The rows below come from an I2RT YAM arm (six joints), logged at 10 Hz.
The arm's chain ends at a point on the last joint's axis. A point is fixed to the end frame.
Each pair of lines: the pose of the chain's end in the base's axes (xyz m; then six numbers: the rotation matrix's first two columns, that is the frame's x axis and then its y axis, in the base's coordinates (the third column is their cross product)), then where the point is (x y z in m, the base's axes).
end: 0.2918 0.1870 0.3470 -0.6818 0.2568 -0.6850 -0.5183 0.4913 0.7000
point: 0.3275 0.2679 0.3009
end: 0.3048 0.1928 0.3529 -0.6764 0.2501 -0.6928 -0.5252 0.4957 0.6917
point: 0.3407 0.2734 0.3065
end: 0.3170 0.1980 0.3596 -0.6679 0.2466 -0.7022 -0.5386 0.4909 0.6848
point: 0.3530 0.2789 0.3139
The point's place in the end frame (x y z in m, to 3 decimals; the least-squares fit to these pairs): 0.028 -0.011 0.095
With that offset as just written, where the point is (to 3 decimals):
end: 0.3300 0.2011 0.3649 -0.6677 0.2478 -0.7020 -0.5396 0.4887 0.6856
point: 0.366 0.282 0.319
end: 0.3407 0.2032 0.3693 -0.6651 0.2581 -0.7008 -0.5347 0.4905 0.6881
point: 0.377 0.284 0.324
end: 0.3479 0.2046 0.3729 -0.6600 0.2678 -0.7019 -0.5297 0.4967 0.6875
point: 0.386 0.285 0.328
